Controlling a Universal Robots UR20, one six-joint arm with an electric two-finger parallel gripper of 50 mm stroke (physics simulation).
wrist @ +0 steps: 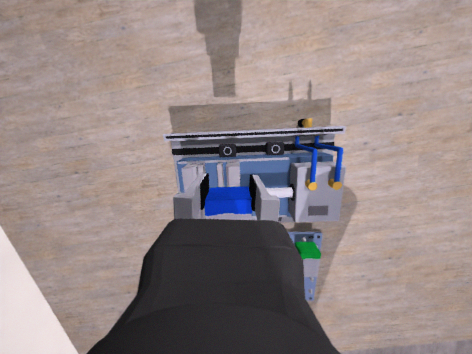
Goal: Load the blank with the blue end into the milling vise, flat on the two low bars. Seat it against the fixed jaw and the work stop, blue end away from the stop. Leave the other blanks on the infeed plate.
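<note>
My gripper (pixel 229 184) is shut on the blank with the blue end (pixel 228 202), one finger on each side. The blue end points up the picture; a strip of its grey body shows behind it, and the rest is hidden by the gripper. The blank is in front of the milling vise (pixel 267 170) in this view and covers part of it. Its height above the vise and any contact with it cannot be told. Light upright plates of the vise show at the left. The low bars and work stop cannot be made out clearly. A green-ended blank (pixel 308 250) lies on the infeed plate (pixel 310 298).
A grey block (pixel 317 202) with two blue hoses (pixel 313 167) (pixel 340 165) and brass fittings stands at the vise's right, with a white rod (pixel 281 192) at its left side. A long rail (pixel 255 134) runs behind the vise. The gripper body hides much of the infeed plate.
</note>
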